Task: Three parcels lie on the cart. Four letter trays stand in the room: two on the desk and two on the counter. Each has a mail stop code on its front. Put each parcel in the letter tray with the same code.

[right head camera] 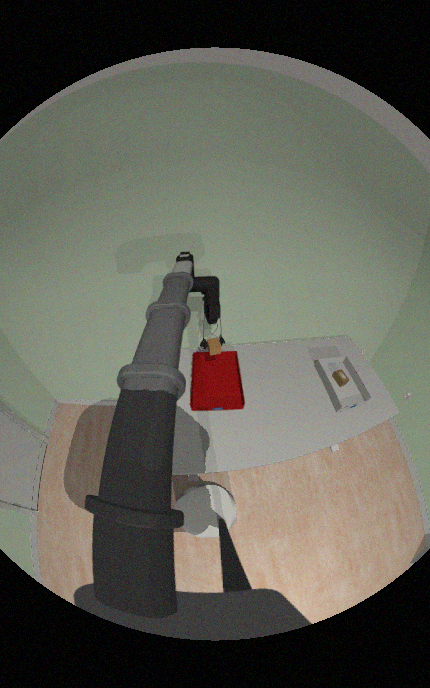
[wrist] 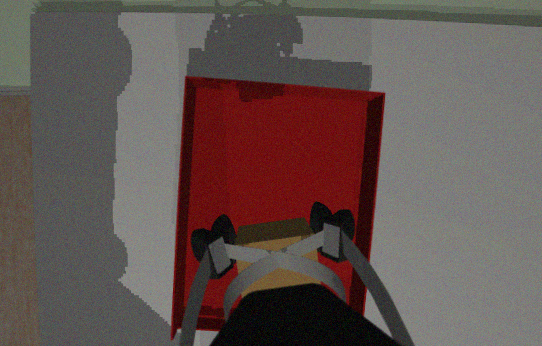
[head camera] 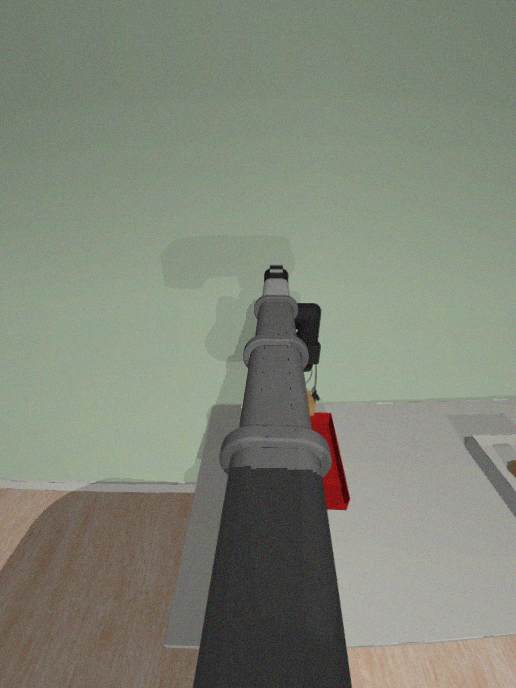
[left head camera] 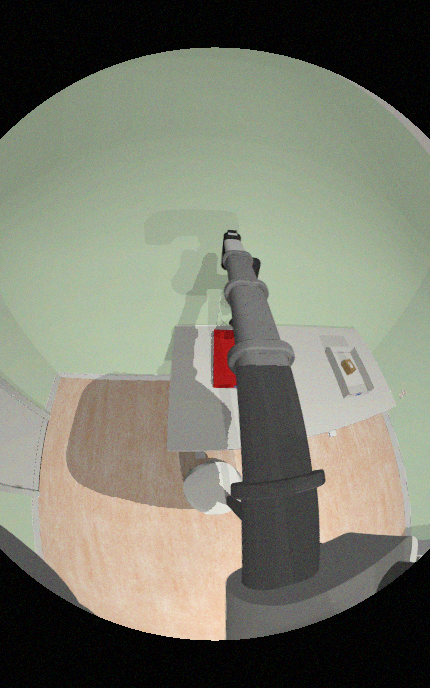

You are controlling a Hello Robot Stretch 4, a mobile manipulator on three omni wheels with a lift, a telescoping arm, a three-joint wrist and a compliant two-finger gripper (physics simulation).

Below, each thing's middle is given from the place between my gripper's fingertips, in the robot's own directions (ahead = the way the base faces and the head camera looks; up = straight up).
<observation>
I see the tan parcel (wrist: 275, 235) 20 mm behind my hand and 20 mm above it.
</observation>
